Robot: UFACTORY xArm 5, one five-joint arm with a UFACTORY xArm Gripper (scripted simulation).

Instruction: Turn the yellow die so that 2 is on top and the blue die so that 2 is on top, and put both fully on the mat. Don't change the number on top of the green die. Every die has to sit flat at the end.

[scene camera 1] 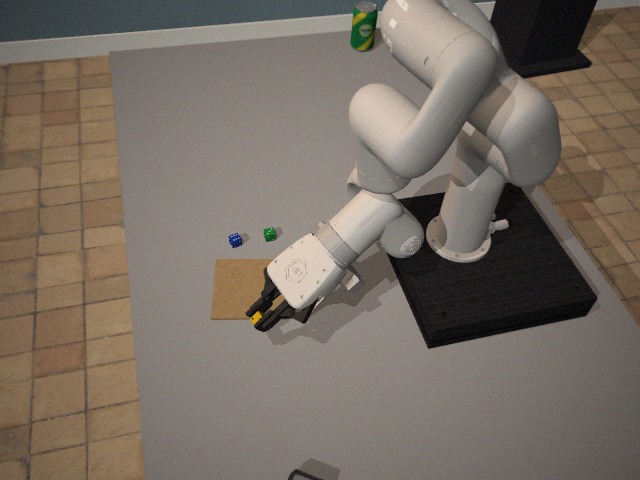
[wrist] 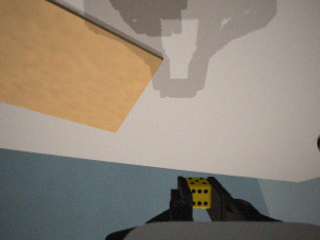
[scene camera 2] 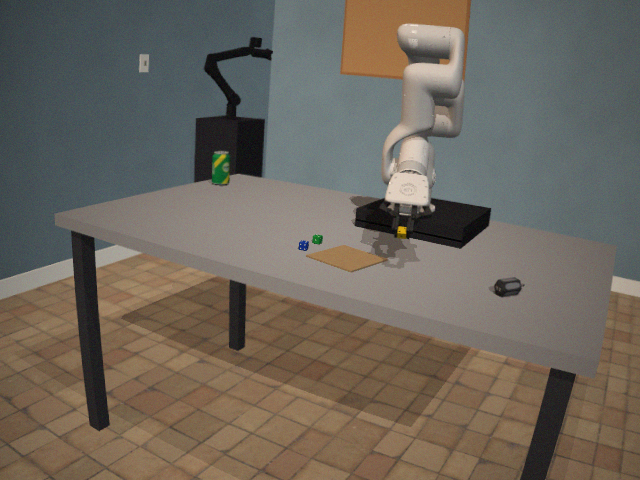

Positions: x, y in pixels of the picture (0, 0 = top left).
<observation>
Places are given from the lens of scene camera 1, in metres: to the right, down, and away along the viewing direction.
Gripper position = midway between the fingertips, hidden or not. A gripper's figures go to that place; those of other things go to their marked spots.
my gripper (scene camera 1: 254, 323): -0.11, 0.14, 1.02
tan mat (scene camera 1: 238, 283): -0.15, 0.08, 1.18
</observation>
